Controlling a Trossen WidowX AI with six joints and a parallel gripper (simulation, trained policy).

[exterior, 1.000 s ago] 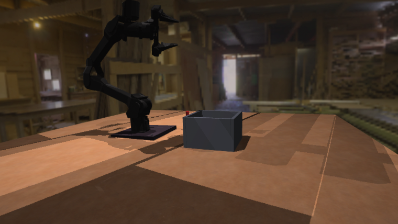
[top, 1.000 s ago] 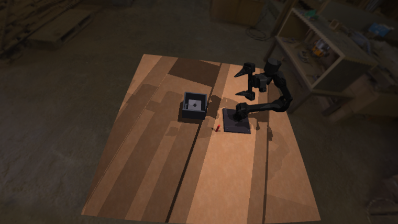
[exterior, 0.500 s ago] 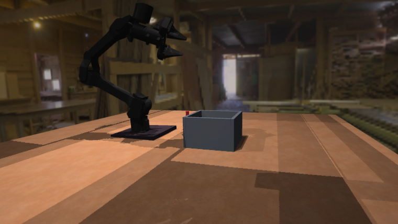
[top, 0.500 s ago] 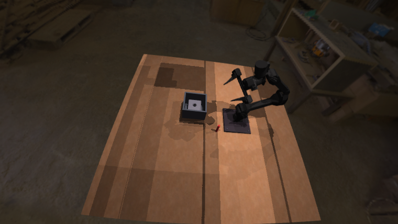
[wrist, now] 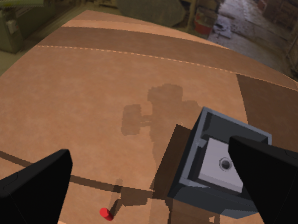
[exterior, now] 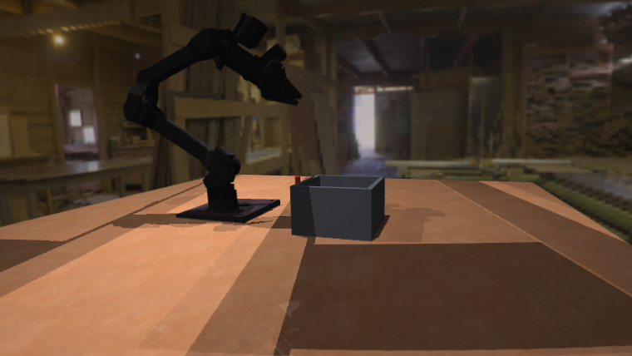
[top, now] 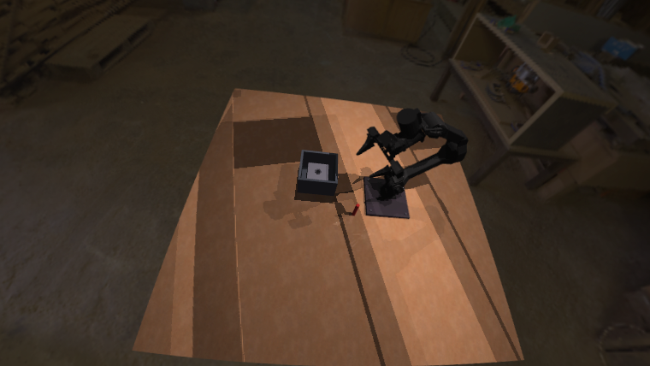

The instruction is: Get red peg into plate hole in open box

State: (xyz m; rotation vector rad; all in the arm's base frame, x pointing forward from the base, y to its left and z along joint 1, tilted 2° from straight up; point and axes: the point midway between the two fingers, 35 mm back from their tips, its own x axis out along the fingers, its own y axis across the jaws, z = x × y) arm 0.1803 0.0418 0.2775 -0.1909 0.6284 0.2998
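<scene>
Right now the red peg is 24 cm below my gripper tip, 4 cm to the left of it and 2 cm behind it. The rest, counted from my gripper tip: dark grey box 25 cm below, 14 cm to the right, 12 cm ahead; then plate 23 cm below, 14 cm to the right, 12 cm ahead.
</scene>
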